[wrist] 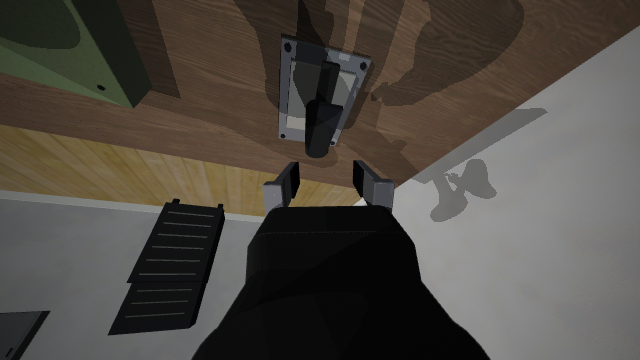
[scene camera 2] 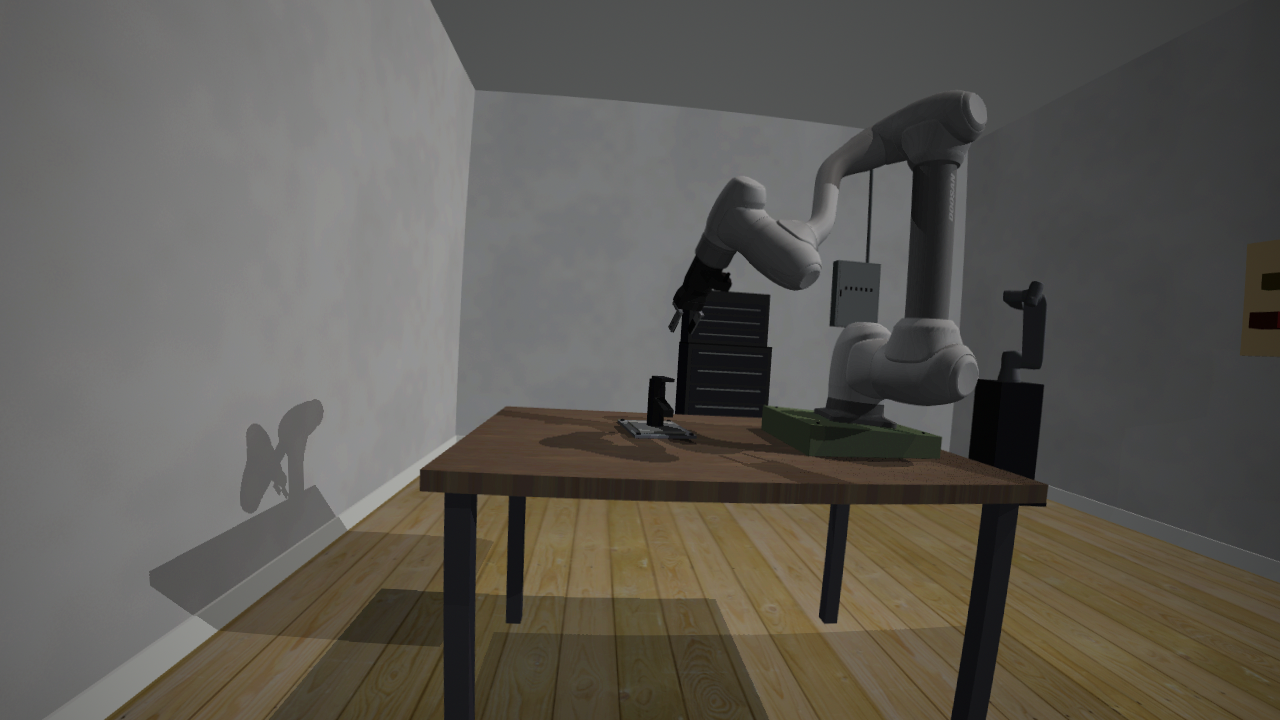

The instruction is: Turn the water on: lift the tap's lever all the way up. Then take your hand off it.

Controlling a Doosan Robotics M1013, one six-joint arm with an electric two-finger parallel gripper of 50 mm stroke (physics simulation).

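Where they show: gripper, fingertip midpoint: [wrist: 326, 172] [scene camera 2: 680, 330]; arm's base, link origin: [scene camera 2: 852, 420].
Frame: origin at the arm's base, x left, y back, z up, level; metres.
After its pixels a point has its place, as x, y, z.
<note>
A black tap [scene camera 2: 656, 407] @(0.054, -0.556, 0.009) [wrist: 320, 132] @(0.044, -0.537, 0.092) stands upright on a grey base plate [scene camera 2: 633, 430] @(0.066, -0.614, -0.056) [wrist: 284, 95] @(-0.017, -0.484, -0.056) on the table. In the scene view its lever [scene camera 2: 664, 378] @(0.093, -0.538, 0.093) is a short thin bar at the top of the tap, pointing right and looking roughly level; its exact angle is too small to tell. In the wrist view the dark lever and body merge, so I cannot tell them apart. My gripper [scene camera 2: 685, 323] @(0.103, -0.504, 0.221) [wrist: 326, 172] @(0.103, -0.504, 0.221) is open and empty. It hangs tilted above the tap and slightly to its right in the scene view, clear of it and not touching the lever.
The brown wooden table [scene camera 2: 537, 465] @(0.474, -0.767, -0.064) [wrist: 210, 100] @(-0.116, -0.340, -0.064) carries a green base block [scene camera 2: 877, 440] @(0.187, -0.003, -0.021) [wrist: 75, 75] @(-0.108, -0.167, 0.008) under the arm, right of the tap in the scene view. A black drawer cabinet [scene camera 2: 726, 376] [wrist: 172, 245] stands behind the table. A wall is at the left.
</note>
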